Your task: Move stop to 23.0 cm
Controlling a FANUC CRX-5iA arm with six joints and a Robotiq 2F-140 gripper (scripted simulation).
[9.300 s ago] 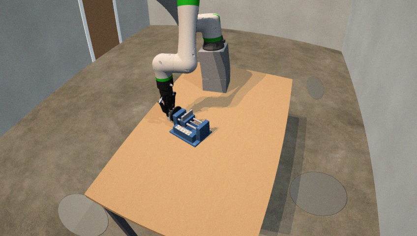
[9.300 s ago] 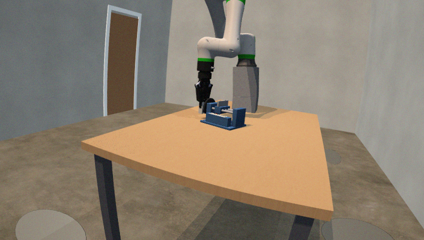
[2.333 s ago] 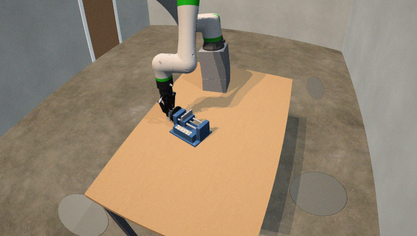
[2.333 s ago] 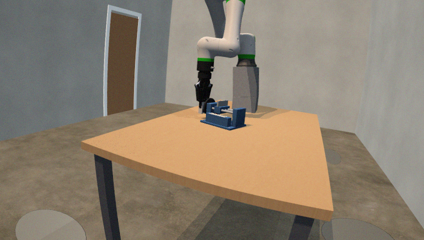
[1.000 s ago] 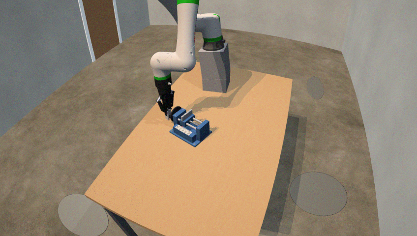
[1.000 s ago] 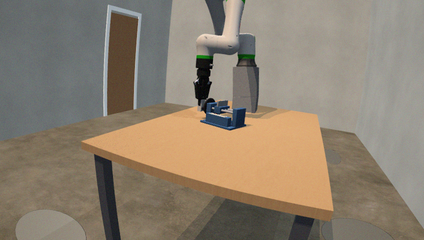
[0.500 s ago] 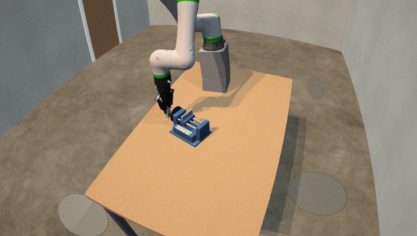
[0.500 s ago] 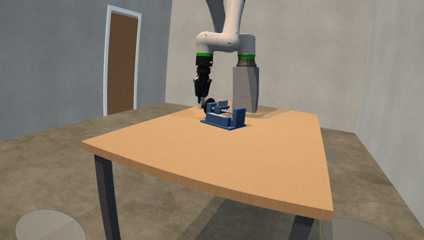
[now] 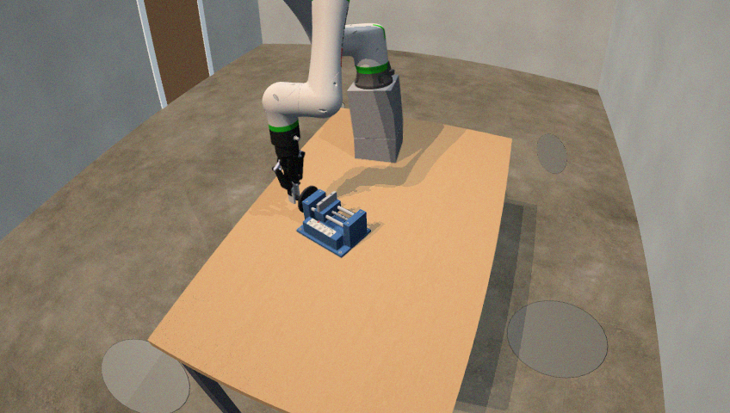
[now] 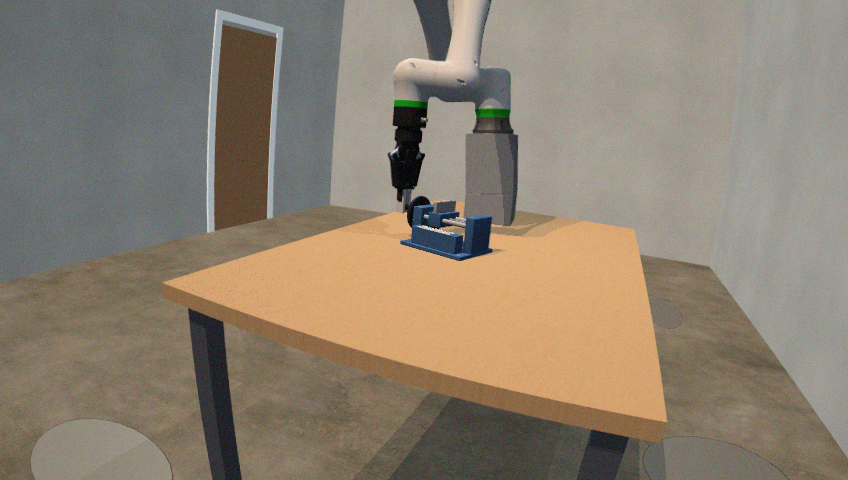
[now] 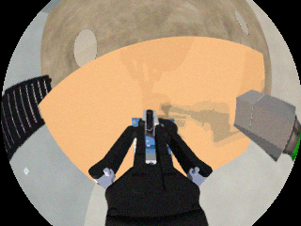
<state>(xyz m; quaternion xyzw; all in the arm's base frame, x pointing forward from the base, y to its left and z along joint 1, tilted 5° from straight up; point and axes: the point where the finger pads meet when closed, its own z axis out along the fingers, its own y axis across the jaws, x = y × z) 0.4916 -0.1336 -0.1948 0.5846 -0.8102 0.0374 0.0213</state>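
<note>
The grey stop plate lies 12 cm to the left of my hand, 2 cm below it and 2 cm ahead of it. From my hand the other things lie so: black handwheel 2 cm to the left, 2 cm below.
</note>
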